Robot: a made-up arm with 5 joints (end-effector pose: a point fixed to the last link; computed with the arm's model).
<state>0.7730 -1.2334 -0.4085 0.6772 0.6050</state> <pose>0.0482 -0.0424 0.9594 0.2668 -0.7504 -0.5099</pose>
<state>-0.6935 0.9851 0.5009 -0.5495 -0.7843</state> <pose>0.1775 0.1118 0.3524 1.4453 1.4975 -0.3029</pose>
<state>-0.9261 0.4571 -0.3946 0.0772 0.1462</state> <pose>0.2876 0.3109 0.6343 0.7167 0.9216 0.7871</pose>
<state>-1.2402 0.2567 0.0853 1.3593 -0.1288</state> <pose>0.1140 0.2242 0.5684 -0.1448 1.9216 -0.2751</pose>
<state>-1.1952 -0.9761 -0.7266 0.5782 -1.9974</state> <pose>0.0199 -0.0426 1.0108 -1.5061 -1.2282 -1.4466</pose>
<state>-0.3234 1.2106 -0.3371 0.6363 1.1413</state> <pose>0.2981 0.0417 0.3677 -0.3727 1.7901 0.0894</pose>
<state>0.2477 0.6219 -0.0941 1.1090 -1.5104</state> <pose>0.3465 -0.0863 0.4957 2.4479 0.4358 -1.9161</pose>
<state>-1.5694 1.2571 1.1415 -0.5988 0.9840</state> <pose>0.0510 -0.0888 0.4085 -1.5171 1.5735 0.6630</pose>
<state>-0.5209 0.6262 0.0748 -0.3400 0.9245</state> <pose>0.3616 0.1431 0.4785 0.0422 0.7321 0.3526</pose>
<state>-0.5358 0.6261 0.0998 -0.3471 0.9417</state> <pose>0.3550 0.1451 0.4737 0.0142 0.7442 0.3644</pose>
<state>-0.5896 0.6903 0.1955 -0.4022 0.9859</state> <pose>0.3215 0.1449 0.4383 -0.0857 0.8285 0.4005</pose>
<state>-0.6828 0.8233 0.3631 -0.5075 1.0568</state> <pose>0.2546 0.1284 0.3843 -0.2713 0.9784 0.4648</pose>
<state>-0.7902 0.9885 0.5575 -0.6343 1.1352</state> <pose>0.1745 0.0860 0.3462 -0.5051 1.1417 0.5411</pose>
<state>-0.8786 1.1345 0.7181 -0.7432 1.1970</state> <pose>0.1139 0.0357 0.3380 -0.7126 1.2682 0.6023</pose>
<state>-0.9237 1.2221 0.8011 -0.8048 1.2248</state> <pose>0.0854 0.0045 0.3423 -0.8241 1.3365 0.6293</pose>
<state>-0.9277 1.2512 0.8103 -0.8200 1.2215</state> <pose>0.0796 -0.0027 0.3430 -0.8359 1.3569 0.6261</pose>
